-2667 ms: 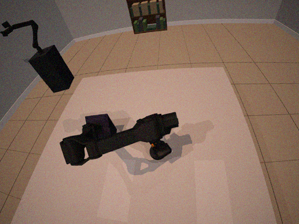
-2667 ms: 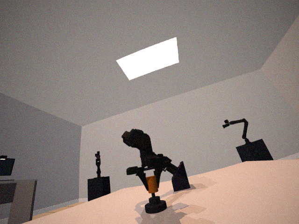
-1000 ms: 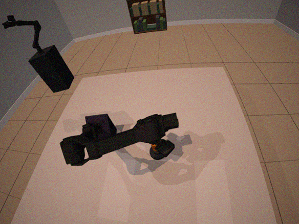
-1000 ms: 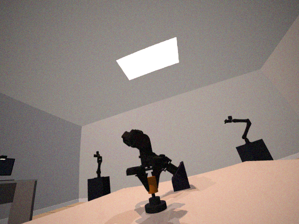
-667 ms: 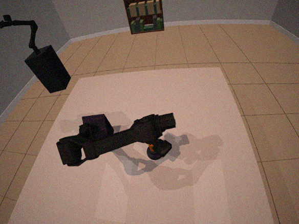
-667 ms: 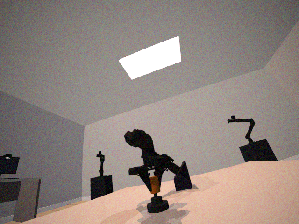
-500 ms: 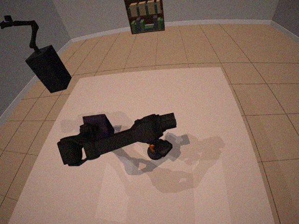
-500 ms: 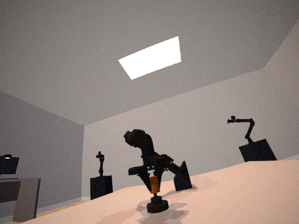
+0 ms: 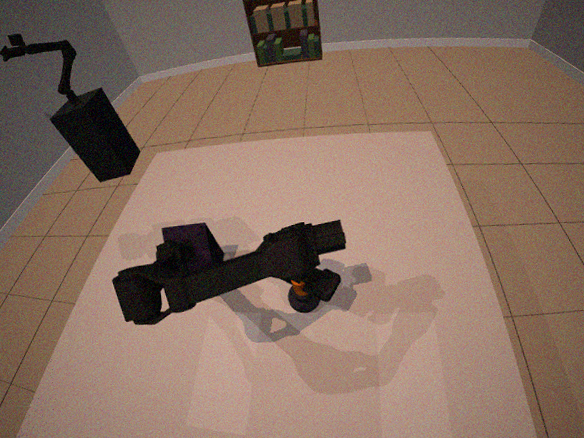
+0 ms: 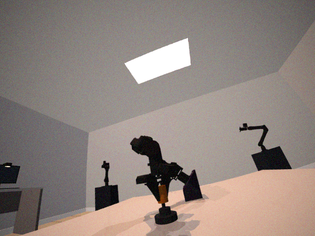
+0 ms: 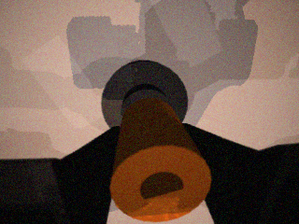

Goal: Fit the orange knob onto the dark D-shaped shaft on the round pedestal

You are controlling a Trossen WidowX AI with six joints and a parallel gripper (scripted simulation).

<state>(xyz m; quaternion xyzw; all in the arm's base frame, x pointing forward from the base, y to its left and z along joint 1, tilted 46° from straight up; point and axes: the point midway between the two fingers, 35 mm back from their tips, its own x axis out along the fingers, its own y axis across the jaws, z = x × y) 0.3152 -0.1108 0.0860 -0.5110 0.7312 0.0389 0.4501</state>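
The orange knob is 20 mm above my gripper tip. From my gripper tip the other things lie so: round pedestal: 40 mm below.
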